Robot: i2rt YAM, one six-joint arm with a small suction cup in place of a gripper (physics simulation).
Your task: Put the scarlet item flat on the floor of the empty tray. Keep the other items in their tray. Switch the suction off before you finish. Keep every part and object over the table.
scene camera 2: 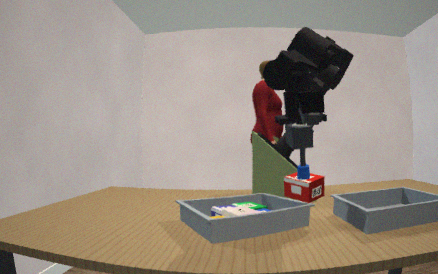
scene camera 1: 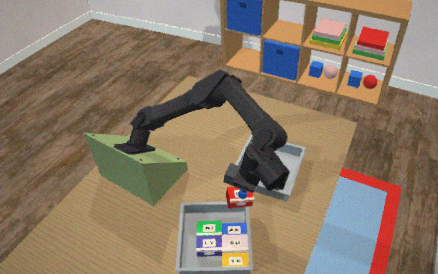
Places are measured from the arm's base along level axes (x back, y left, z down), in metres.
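Pixels of known places: hand, its tool point: (scene camera 2: 303, 182) (scene camera 1: 242, 196); arm's base, origin of its link: (scene camera 2: 279, 153) (scene camera 1: 135, 149).
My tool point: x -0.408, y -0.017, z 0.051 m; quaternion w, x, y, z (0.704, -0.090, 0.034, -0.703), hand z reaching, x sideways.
Note:
For each thing: its top centre in the pictures, then the offset to it from my tool point. Level surfaces: height alone.
- scarlet box, centre of its top: (scene camera 2: 304, 172) (scene camera 1: 239, 191) dx +0.010, dy +0.005, dz -0.020 m
- empty grey tray, centre of its top: (scene camera 2: 389, 196) (scene camera 1: 269, 161) dx -0.023, dy +0.223, dz +0.049 m
- wooden table, height of its surface: dz +0.099 m
The scarlet box (scene camera 1: 240, 198) (scene camera 2: 304, 188) hangs upright in the air from my suction cup (scene camera 1: 243, 193) (scene camera 2: 303, 172), which touches its top face. In scene camera 2 it shows between the two trays, above rim height. The empty grey tray (scene camera 1: 296, 172) (scene camera 2: 400, 216) stands at the back right in scene camera 1, partly hidden by my arm. The other grey tray (scene camera 1: 188, 239) (scene camera 2: 260, 227) holds several items: green (scene camera 1: 209, 228) (scene camera 2: 250, 205), blue (scene camera 1: 234, 229), purple (scene camera 1: 209, 243), pale pink (scene camera 1: 235, 243) (scene camera 2: 242, 211) and yellow (scene camera 1: 235, 260).
A green wedge-shaped base (scene camera 1: 135, 175) (scene camera 2: 267, 172) carries the arm on the wooden table (scene camera 1: 120, 240) (scene camera 2: 100, 220). A blue mat with a red border (scene camera 1: 393, 220) lies to the right. A shelf unit (scene camera 1: 300, 42) stands behind. A person in red (scene camera 2: 264, 107) stands behind the arm.

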